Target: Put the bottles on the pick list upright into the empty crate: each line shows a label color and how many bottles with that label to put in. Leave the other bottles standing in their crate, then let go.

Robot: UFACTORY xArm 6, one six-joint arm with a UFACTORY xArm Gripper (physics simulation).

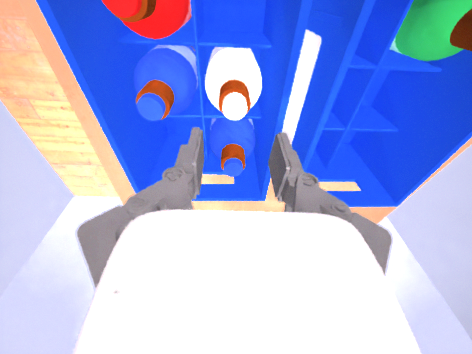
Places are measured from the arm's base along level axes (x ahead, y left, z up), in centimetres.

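Pixels of known places: gripper, fingertip midpoint: [238,145].
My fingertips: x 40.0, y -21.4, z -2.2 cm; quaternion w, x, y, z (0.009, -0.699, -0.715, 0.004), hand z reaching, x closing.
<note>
Ahead of a thing's pixels: the offset from my fingertips to its top centre. "pt": to the spot under its first point.
My gripper [238,145] is open, with nothing between its fingers. Its fingertips point at the left crate @[pt dx +13.1, dy +4.3, dz -7.6 cm] [254,187], one on each side of a blue bottle @[dx +8.8, dy +0.6, dz -6.7 cm] [232,136] in the right column's front compartment; the height gap is hard to tell. A white bottle @[dx +0.2, dy +0.0, dz -6.7 cm] [233,75] stands directly behind it. Another blue bottle @[dx +1.1, dy -8.6, dz -6.7 cm] [167,75] stands left of the white one, and a red bottle @[pt dx -6.0, dy -6.9, dz -11.1 cm] [167,17] shows in part behind that. The right crate @[pt dx +13.4, dy +25.4, dz -7.3 cm] [377,195] holds a green bottle @[pt dx -7.8, dy +19.3, dz -11.5 cm] [429,30], partly cut off at the upper right. The pick list does not show.
A white strip @[pt dx -1.2, dy +8.7, dz -13.5 cm] [302,80] lies along the neighbouring crate walls. Thin blue dividers separate the compartments. The compartment behind the white bottle and the left column's front compartment are empty. The wooden table top [55,130] shows at the left. The white gripper body hides the bottom middle.
</note>
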